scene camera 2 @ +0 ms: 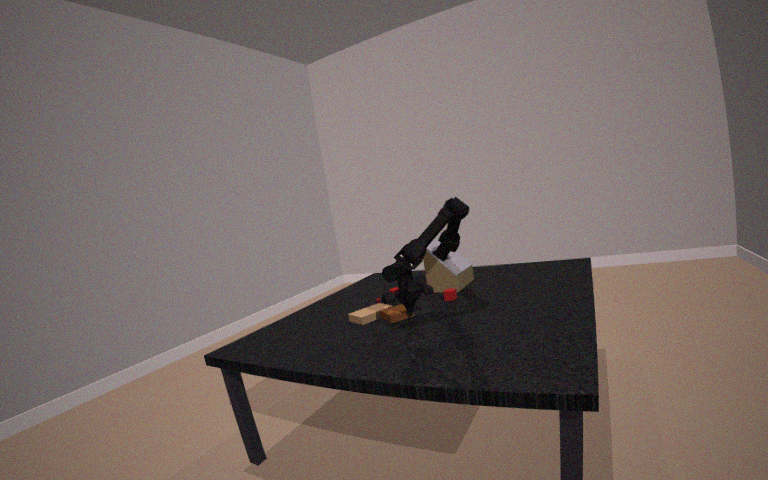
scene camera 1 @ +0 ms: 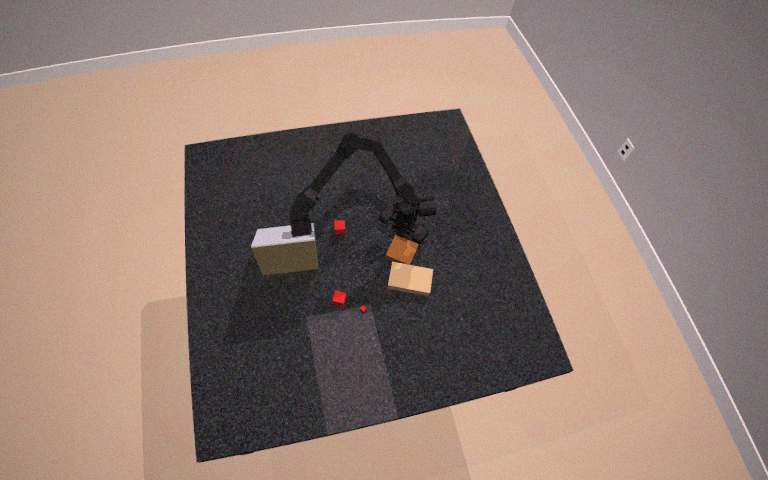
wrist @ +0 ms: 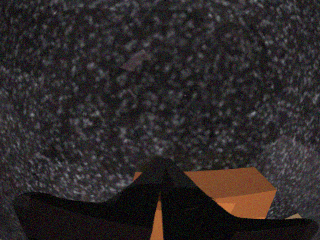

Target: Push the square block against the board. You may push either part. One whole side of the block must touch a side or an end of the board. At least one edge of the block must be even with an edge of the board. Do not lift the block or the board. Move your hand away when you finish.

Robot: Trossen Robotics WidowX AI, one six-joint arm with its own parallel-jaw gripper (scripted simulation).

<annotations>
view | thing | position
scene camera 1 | my gripper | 401,236
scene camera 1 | light tan board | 403,277
</annotations>
